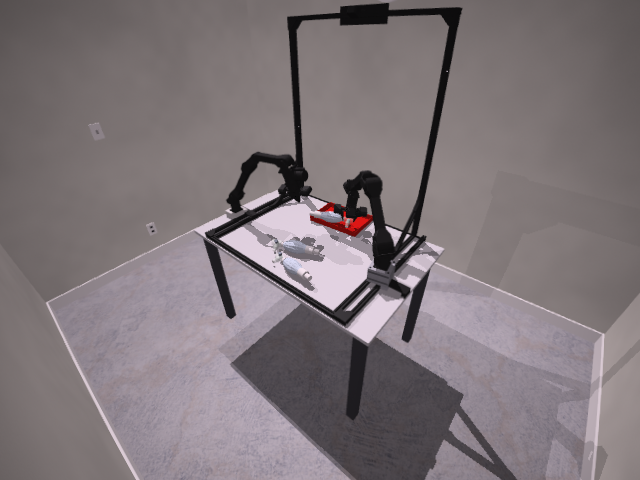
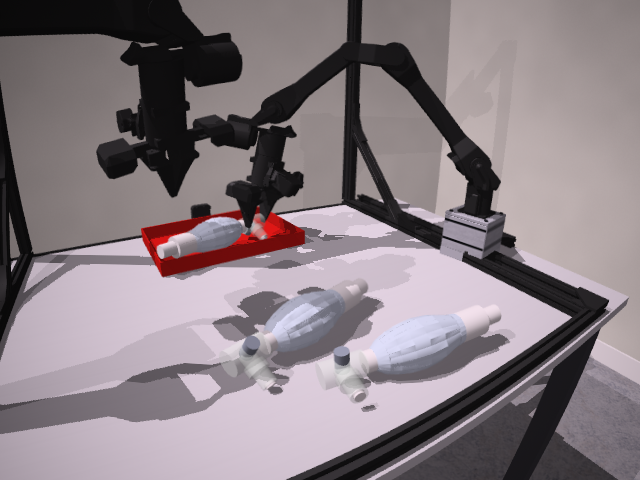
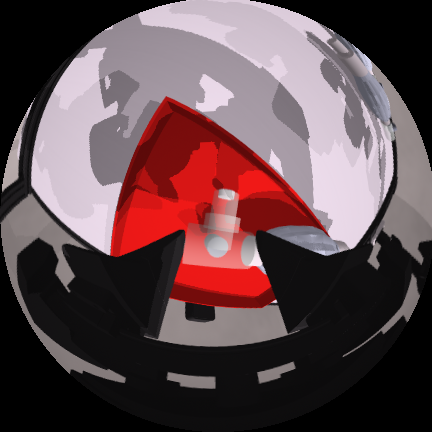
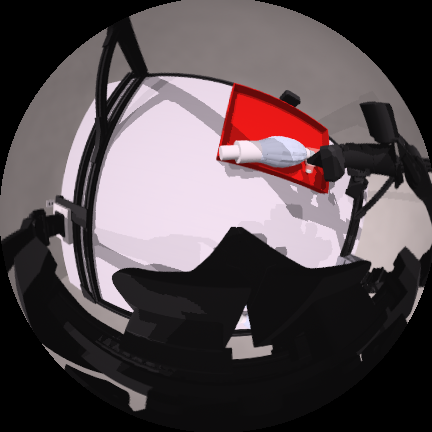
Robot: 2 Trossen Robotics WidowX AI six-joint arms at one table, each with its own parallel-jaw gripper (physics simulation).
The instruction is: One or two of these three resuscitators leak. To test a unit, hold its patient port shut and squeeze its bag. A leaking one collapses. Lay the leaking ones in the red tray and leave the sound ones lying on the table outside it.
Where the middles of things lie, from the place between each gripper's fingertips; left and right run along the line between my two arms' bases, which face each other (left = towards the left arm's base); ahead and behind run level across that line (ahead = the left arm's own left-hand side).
Now: right hand 220 mm past the red tray (image 2: 282,234), 160 mm above it and 140 mm to the right of it.
I see the red tray 7 cm to the right of my left hand, 4 cm behind it and 2 cm below it.
